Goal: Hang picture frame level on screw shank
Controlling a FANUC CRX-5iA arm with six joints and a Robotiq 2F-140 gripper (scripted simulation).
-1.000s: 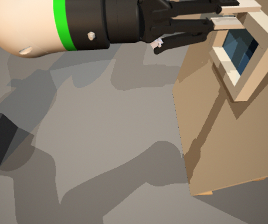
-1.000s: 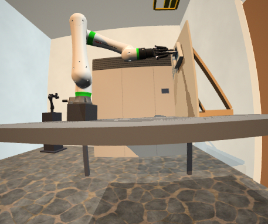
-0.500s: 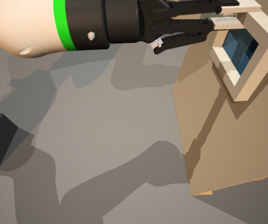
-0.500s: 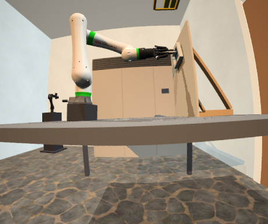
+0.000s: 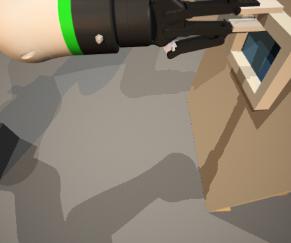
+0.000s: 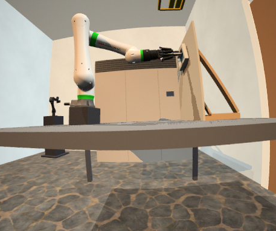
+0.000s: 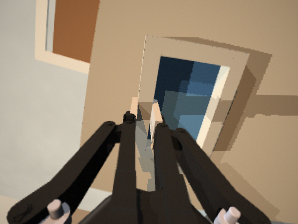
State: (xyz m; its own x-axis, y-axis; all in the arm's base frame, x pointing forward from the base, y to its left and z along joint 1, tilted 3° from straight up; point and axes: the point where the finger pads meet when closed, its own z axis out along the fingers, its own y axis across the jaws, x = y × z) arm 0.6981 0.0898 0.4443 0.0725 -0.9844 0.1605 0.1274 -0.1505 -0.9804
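Now: hand 4 cm short of the picture frame, 1 cm to the left of it and 5 cm above it. Also, from my hand: tan wall board: 6 cm ahead, 22 cm below.
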